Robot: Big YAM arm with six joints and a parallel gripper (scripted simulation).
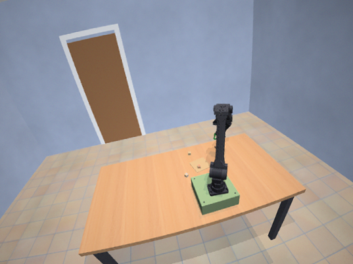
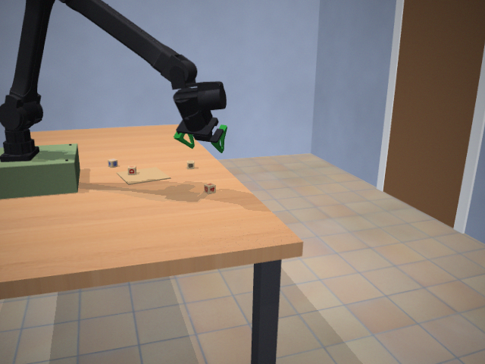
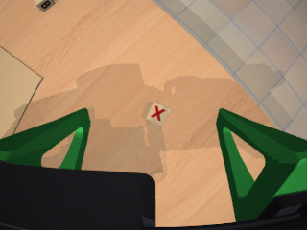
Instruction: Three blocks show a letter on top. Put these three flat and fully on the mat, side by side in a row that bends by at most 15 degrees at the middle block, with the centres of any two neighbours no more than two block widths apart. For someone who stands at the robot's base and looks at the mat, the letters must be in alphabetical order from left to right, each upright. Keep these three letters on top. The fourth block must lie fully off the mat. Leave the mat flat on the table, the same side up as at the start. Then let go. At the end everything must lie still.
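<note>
Right now my hand is 190 mm past the tan mat, 200 mm to the right of it and 140 mm above it.
</note>
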